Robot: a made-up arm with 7 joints. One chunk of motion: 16 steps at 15 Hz.
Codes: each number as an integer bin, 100 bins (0 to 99) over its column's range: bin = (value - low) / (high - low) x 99, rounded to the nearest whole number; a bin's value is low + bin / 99 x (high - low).
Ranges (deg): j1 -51..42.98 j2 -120.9..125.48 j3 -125.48..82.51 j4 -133.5..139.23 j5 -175.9..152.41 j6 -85.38..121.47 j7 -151.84..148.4
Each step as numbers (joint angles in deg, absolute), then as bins.
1 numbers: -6.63 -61.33 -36.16 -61.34 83.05 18.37 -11.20
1 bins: 47 24 43 26 78 50 46
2 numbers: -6.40 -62.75 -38.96 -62.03 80.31 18.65 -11.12
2 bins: 47 23 41 26 77 50 46
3 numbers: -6.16 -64.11 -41.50 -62.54 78.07 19.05 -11.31
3 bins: 47 23 40 26 77 50 46
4 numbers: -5.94 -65.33 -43.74 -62.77 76.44 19.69 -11.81
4 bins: 47 22 39 26 76 50 46
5 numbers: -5.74 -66.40 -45.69 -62.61 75.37 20.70 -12.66
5 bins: 48 22 38 26 76 51 46
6 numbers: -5.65 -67.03 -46.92 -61.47 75.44 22.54 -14.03
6 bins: 48 22 37 26 76 52 45
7 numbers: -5.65 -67.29 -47.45 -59.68 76.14 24.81 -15.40
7 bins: 48 22 37 27 76 53 45
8 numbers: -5.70 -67.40 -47.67 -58.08 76.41 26.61 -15.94
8 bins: 48 21 37 27 76 54 45
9 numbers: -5.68 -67.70 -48.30 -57.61 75.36 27.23 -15.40
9 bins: 48 21 37 28 76 54 45
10 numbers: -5.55 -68.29 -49.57 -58.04 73.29 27.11 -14.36
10 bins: 48 21 36 27 75 54 45
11 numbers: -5.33 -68.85 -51.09 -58.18 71.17 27.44 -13.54
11 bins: 48 21 35 27 75 54 46
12 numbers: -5.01 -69.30 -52.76 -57.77 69.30 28.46 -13.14
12 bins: 48 21 35 27 74 54 46
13 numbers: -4.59 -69.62 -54.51 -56.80 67.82 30.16 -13.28
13 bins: 49 21 34 28 73 55 46
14 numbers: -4.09 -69.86 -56.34 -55.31 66.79 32.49 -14.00
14 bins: 49 21 33 28 73 56 45
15 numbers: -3.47 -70.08 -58.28 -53.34 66.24 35.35 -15.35
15 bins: 50 20 32 29 73 58 45
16 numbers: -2.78 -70.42 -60.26 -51.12 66.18 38.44 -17.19
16 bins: 51 20 31 30 73 59 44
